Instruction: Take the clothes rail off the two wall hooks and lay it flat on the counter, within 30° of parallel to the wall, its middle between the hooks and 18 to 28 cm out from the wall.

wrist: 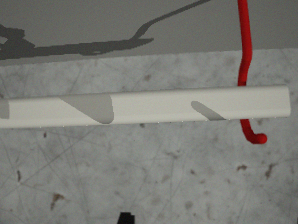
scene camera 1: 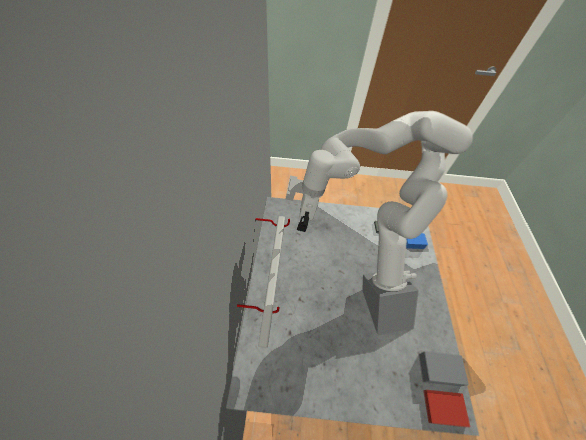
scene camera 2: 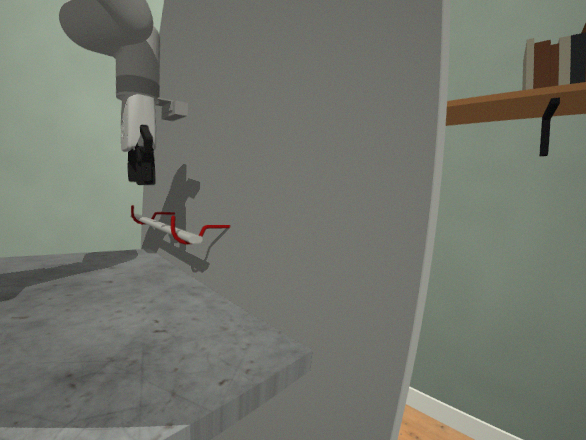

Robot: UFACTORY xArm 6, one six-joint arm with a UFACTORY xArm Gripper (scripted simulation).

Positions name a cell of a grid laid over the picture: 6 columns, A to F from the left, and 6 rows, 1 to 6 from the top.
In view: my gripper (scene camera 2: B3), a clothes rail (scene camera 1: C4), a grey box (scene camera 1: E6) and a grey wall (wrist: A2).
The wrist view misses the grey box: it is out of frame. Scene camera 2 misses the grey box: it is out of frame.
